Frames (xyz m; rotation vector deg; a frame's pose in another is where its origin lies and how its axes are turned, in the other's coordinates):
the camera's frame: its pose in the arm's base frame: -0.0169 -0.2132 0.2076 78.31 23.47 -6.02
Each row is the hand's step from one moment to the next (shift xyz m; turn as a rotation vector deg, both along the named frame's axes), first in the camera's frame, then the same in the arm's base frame.
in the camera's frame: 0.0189 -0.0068 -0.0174 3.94 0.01 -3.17
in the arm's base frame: 0.0115 0.0184 -0.0153 2.94 3.70 -1.80
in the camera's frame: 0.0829 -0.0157 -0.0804 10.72 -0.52 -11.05
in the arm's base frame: 0.0539 0.0877 -0.0547 7.29 12.29 -5.76
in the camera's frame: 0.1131 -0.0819 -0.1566 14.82 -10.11 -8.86
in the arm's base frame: 0.0444 0.1521 -0.1375 8.61 8.83 -15.76
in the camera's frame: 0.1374 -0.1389 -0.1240 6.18 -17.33 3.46
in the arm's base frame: 0.0566 0.1127 -0.1940 1.15 -5.97 -17.71
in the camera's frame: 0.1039 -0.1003 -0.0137 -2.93 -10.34 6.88
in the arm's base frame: 0.0621 0.0090 -0.1308 -4.36 -9.28 -7.59
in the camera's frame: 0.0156 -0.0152 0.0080 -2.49 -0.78 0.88
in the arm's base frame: 0.0115 -0.0084 -0.0183 -2.35 -1.42 0.26
